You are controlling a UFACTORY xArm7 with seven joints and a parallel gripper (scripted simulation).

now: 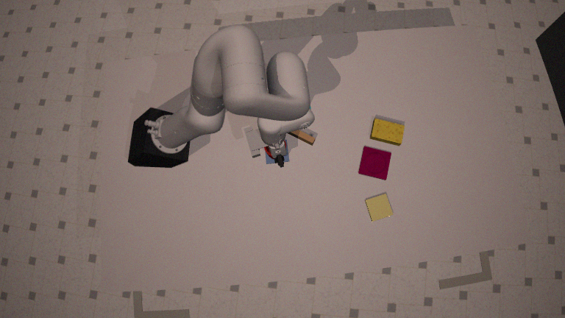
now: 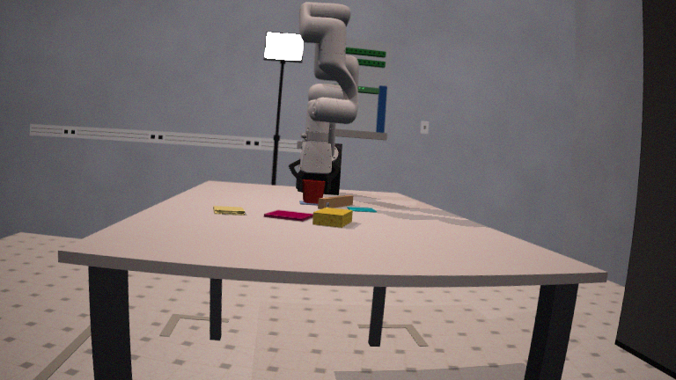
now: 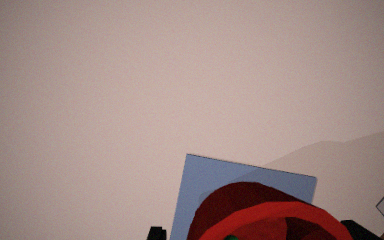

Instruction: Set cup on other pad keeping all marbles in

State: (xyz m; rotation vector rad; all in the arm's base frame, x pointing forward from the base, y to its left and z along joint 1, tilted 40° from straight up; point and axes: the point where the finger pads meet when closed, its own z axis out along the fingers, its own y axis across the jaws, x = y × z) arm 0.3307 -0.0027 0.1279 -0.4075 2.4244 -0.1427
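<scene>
Now: hand 20 mm above the red cup. From my hand the other things lie so: wooden rail (40 mm ahead, 80 mm to the left, 40 mm below); then green marble (10 mm ahead, 10 mm to the right, 30 mm below); then yellow sponge block (390 mm ahead, 80 mm to the left, 30 mm below).
</scene>
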